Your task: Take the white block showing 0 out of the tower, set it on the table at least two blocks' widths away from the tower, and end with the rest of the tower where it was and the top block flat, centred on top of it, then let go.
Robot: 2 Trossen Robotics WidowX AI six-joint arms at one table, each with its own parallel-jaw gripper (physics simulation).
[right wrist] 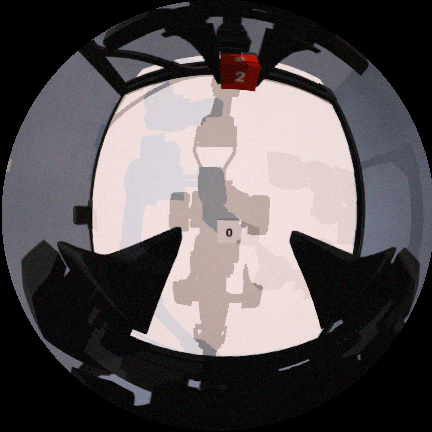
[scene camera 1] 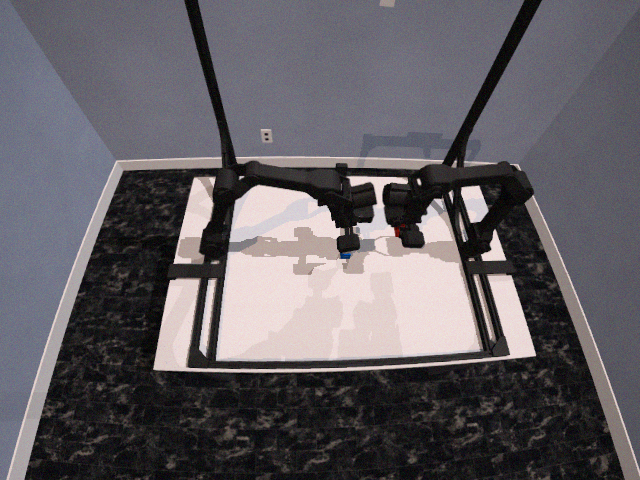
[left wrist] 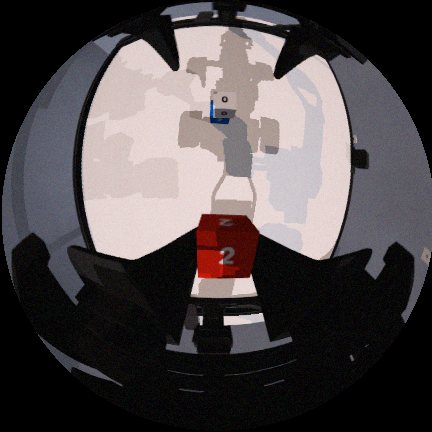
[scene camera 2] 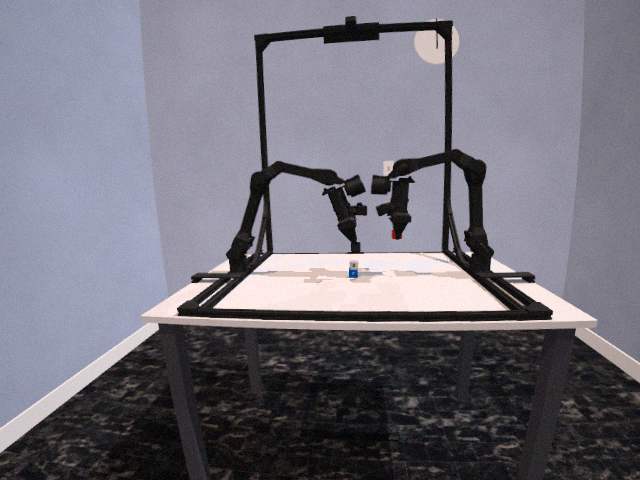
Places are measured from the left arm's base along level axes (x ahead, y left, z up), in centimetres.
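Pixels of known places: left gripper, fingertip midpoint: point(right wrist: 236, 82) point(scene camera 1: 399, 232) point(left wrist: 222, 232) point(scene camera 2: 396, 238); right gripper, fingertip midpoint: point(right wrist: 237, 234) point(scene camera 1: 352, 235) point(left wrist: 226, 67) point(scene camera 2: 355, 242); left arm's base, link origin: point(scene camera 1: 470, 250) point(left wrist: 212, 309) point(scene camera 2: 480, 270); right arm's base, link origin: point(scene camera 1: 215, 251) point(scene camera 2: 238, 271).
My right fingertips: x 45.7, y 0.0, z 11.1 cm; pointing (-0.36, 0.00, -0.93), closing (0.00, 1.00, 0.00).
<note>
Ahead of a thing's pixels: the offset from my right fingertips to its top centre. "pt": to the spot under its first point. Level surfaces: height alone.
The white block showing 0 {dy -0.3, dx +0.8, dz -7.2 cm} point(scene camera 2: 353, 265) point(left wrist: 224, 99) point(right wrist: 229, 232) sits on the blue block {dy +0.2, dx +1.0, dz -10.1 cm} point(scene camera 1: 345, 255) point(scene camera 2: 353, 273) point(left wrist: 219, 120), which stands on the table. In scene camera 1 my right gripper hides most of the white block. My left gripper point(scene camera 1: 401, 233) point(scene camera 2: 397, 237) is shut on the red block showing 2 {dy -0.2, dx -14.9, dz +4.2 cm} point(scene camera 1: 397, 230) point(left wrist: 227, 250) point(right wrist: 240, 72) and holds it in the air, to the picture's right of the two blocks. My right gripper point(scene camera 2: 355, 241) point(left wrist: 226, 67) point(right wrist: 237, 234) is open and empty, pointing down above the white block, apart from it.
The white table {dz -13.0 cm} point(scene camera 1: 289, 315) point(scene camera 2: 289, 299) has a black frame {pt dy +36.8, dx +7.8, dz -11.5 cm} point(scene camera 1: 330, 363) point(scene camera 2: 361, 314) around it. A small black box point(scene camera 2: 355, 248) is at the table's far edge. The two wrists are close together above the table. Shadows of the arms fall across the table top.
</note>
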